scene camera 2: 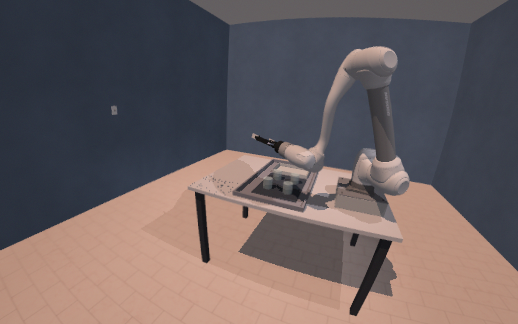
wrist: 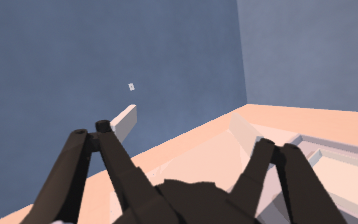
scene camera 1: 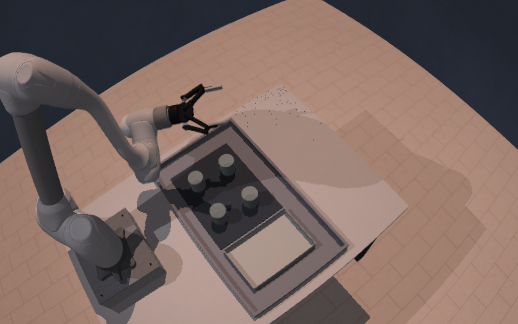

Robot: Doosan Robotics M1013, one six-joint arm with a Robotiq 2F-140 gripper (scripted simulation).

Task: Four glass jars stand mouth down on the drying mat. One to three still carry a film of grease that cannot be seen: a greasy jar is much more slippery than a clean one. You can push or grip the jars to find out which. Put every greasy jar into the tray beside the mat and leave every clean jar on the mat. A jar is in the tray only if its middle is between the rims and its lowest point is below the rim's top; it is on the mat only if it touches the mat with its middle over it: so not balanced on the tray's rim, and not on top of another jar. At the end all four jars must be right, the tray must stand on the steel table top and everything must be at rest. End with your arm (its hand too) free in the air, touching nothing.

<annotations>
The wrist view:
my gripper: 183, 117
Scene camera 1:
my gripper: 224, 104
pale tray: 280, 240
dark drying mat: 220, 188
</annotations>
